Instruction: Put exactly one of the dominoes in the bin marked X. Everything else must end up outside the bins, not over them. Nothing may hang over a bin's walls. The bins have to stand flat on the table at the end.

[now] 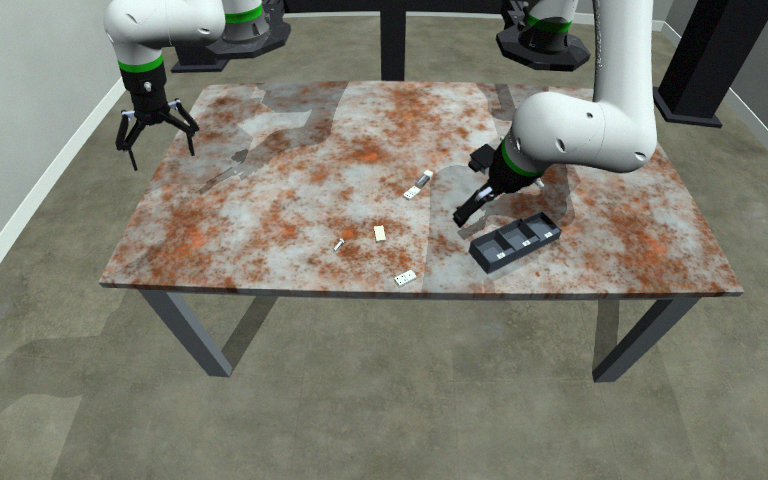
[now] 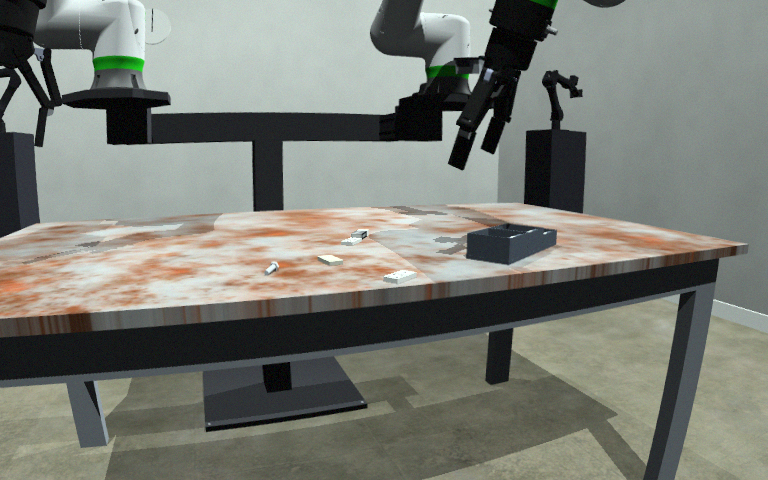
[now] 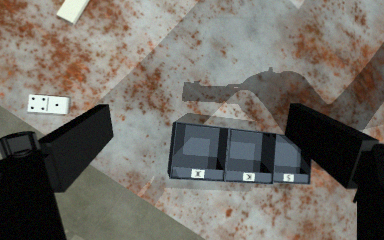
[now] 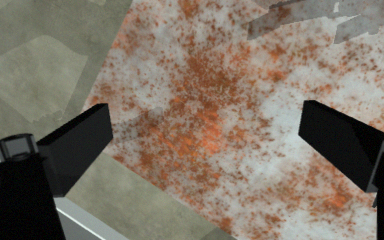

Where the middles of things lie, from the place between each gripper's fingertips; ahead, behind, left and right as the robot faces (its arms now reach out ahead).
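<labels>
My left hand (image 2: 472, 158) is 160 mm above the dark three-bin tray (image 1: 493, 250), and it's 120 mm to the right of the tray and 40 mm past it.
My right hand (image 1: 164, 159) is 920 mm to the right of the dark three-bin tray, 210 mm above it and 30 mm short of it.
</labels>
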